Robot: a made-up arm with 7 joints. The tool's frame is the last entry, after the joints. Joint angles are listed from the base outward.
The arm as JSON. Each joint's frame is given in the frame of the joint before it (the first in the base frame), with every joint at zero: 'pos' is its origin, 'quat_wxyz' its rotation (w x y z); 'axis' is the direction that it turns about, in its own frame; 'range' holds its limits. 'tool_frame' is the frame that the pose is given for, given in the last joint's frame.
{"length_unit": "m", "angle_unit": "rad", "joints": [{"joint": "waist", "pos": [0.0, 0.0, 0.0], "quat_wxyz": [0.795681, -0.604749, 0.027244, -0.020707], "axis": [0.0, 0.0, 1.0], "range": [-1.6, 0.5]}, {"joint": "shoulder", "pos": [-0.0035, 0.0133, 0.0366], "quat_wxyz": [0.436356, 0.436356, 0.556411, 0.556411], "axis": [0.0, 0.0, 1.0], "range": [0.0, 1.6]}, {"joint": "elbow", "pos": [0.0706, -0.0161, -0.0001], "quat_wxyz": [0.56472, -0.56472, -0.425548, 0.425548], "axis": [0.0, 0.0, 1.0], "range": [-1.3, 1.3]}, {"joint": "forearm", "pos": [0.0, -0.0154, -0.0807], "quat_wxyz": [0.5, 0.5, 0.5, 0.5], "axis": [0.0, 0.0, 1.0], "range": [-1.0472, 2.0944]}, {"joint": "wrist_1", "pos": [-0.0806, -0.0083, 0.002], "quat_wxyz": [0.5, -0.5, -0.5, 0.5], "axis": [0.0, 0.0, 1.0], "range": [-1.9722, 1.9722]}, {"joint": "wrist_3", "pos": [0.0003, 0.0, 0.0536], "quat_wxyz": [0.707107, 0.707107, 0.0, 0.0], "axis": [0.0, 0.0, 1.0], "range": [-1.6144, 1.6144]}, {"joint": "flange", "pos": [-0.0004, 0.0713, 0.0], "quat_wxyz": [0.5, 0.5, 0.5, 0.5], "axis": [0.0, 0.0, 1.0], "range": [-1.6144, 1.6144]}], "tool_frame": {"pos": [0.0, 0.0, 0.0], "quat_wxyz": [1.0, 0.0, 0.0, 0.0]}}
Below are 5 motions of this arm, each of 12 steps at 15 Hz.
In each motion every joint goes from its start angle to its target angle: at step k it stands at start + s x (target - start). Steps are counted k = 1, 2, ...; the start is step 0. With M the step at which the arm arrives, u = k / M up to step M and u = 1 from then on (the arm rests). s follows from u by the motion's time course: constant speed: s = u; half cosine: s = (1 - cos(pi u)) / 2; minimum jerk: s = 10 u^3 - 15 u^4 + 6 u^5.
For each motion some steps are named. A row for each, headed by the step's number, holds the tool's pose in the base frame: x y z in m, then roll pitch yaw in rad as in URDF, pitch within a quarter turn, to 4 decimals.
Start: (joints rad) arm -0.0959 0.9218 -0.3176 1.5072 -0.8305 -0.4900 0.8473
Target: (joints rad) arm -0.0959 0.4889 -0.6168 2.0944 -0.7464 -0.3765 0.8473
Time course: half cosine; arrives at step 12
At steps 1, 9, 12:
1: 0.0222 0.3242 -0.2097 0.9936 -0.2675 1.5652
9: -0.0729 0.2631 -0.2559 1.6139 -0.1302 1.6055
12: -0.0852 0.2522 -0.2566 1.7185 -0.1152 1.5974

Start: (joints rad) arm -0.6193 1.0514 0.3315 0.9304 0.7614 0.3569 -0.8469
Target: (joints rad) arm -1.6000 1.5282 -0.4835 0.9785 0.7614 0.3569 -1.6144
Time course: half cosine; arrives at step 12
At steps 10, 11, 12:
10: 0.1966 0.3016 0.1451 1.4752 1.0024 0.9766
11: 0.1899 0.3020 0.1532 1.4610 1.0176 0.9799
12: 0.1876 0.3022 0.1558 1.4554 1.0231 0.9806

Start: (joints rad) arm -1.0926 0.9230 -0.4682 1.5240 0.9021 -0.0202 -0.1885
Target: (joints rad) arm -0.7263 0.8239 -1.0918 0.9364 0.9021 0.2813 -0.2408
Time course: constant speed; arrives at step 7
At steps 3, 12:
3: 0.2605 0.2427 -0.1555 2.4146 0.5321 0.7986
12: 0.2302 0.1798 -0.2310 2.7215 0.6907 0.6498

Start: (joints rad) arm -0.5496 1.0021 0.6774 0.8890 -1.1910 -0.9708 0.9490
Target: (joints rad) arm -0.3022 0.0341 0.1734 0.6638 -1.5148 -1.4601 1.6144
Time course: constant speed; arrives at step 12
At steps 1, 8, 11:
1: 0.1365 0.3229 -0.0437 -1.1351 0.2322 2.1321
8: 0.1472 0.2189 -0.1900 -0.6353 0.8099 2.5002
11: 0.1363 0.1550 -0.2308 -0.1393 0.9453 2.9839

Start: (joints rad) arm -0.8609 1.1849 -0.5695 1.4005 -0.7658 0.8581 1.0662
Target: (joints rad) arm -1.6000 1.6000 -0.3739 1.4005 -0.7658 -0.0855 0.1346
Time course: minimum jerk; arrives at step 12
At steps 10, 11, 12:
10: 0.1476 0.3518 0.1127 -0.1038 -0.3639 1.3052
11: 0.1424 0.3517 0.1187 -0.1301 -0.4030 1.2950
12: 0.1415 0.3517 0.1197 -0.1344 -0.4096 1.2935

